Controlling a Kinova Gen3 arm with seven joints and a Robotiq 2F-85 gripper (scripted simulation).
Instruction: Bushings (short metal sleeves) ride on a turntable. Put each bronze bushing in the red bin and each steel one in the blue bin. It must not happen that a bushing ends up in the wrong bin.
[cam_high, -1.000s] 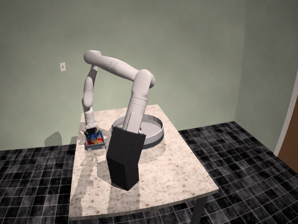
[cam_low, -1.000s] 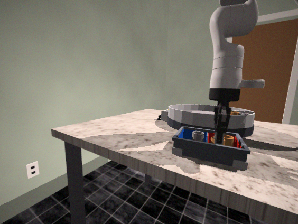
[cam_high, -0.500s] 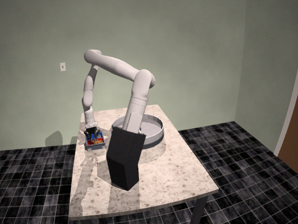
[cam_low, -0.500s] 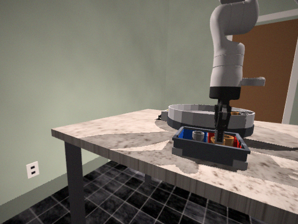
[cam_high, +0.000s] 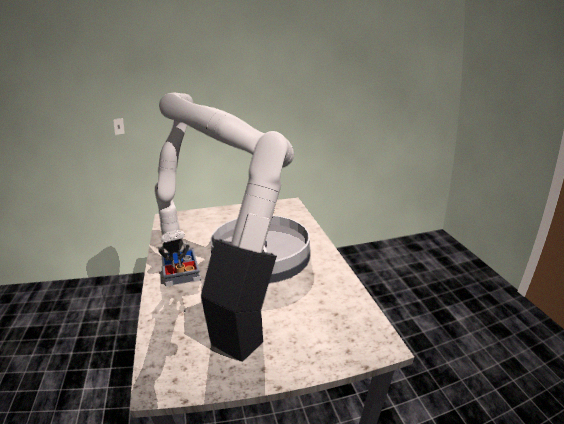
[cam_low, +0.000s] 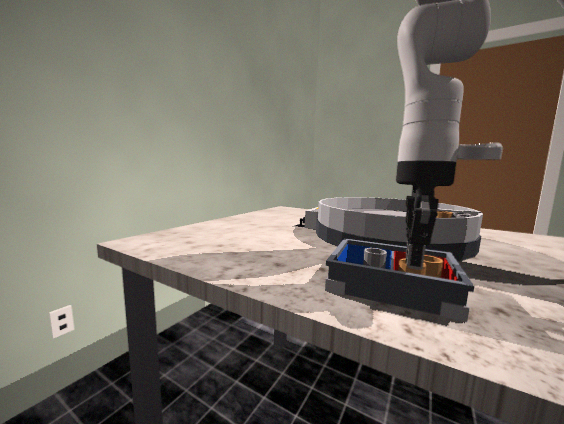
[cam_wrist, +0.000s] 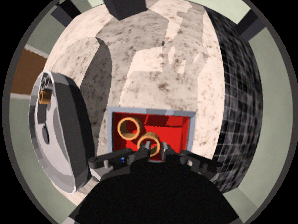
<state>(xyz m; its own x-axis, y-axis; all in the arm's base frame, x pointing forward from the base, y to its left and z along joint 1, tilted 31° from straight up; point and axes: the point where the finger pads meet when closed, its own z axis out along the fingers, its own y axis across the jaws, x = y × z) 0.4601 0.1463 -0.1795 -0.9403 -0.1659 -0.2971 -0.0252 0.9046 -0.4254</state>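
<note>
My hand is 3 cm short of the bin tray, 1 cm to the left of it and 4 cm above it. From my hand the other things lie so: turntable (4 cm ahead, 37 cm to the right, 1 cm below).
</note>
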